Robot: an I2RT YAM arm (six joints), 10 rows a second.
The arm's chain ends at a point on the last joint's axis. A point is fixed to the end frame.
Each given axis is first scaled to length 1.
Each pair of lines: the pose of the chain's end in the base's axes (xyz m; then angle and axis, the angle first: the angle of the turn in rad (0 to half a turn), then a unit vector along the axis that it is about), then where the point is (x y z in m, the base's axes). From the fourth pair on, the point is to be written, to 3 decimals.
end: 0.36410, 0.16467, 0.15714, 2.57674, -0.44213, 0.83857, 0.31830
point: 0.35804 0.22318 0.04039
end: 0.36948, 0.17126, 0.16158, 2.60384, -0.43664, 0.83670, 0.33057
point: 0.35886 0.23099 0.04578
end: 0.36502, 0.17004, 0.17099, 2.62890, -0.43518, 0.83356, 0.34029
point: 0.35034 0.23040 0.05597
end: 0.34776, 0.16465, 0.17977, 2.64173, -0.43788, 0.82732, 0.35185
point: 0.330 0.226 0.066
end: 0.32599, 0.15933, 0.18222, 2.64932, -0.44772, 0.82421, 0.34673
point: 0.308 0.219 0.067
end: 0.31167, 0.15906, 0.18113, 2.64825, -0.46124, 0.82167, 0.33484
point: 0.295 0.216 0.065
